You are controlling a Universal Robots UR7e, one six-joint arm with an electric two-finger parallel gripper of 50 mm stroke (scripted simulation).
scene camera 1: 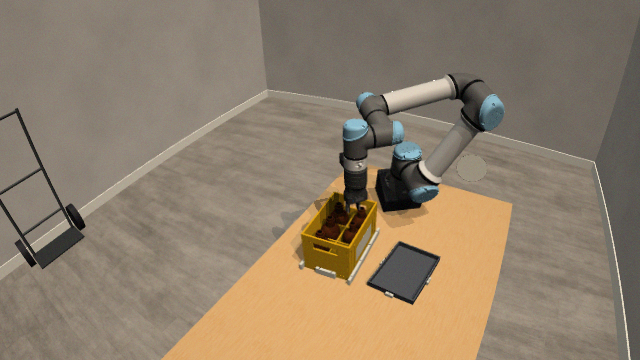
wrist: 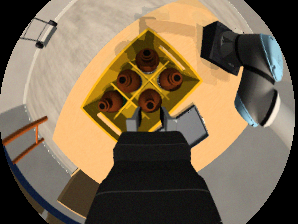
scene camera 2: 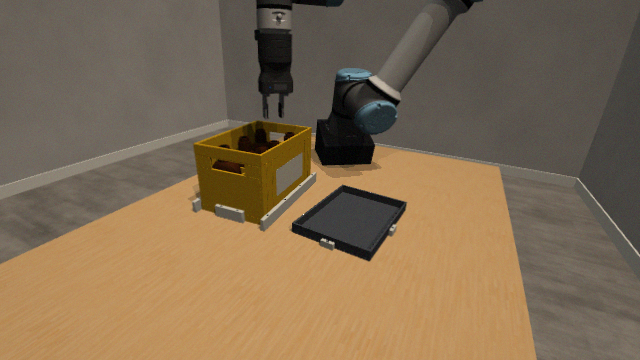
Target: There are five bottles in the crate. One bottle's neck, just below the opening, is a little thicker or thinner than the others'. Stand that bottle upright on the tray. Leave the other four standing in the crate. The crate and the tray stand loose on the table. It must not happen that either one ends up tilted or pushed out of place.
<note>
The pictures show: my gripper, a yellow crate and a dark tray.
My gripper shows as well in the wrist view.
</note>
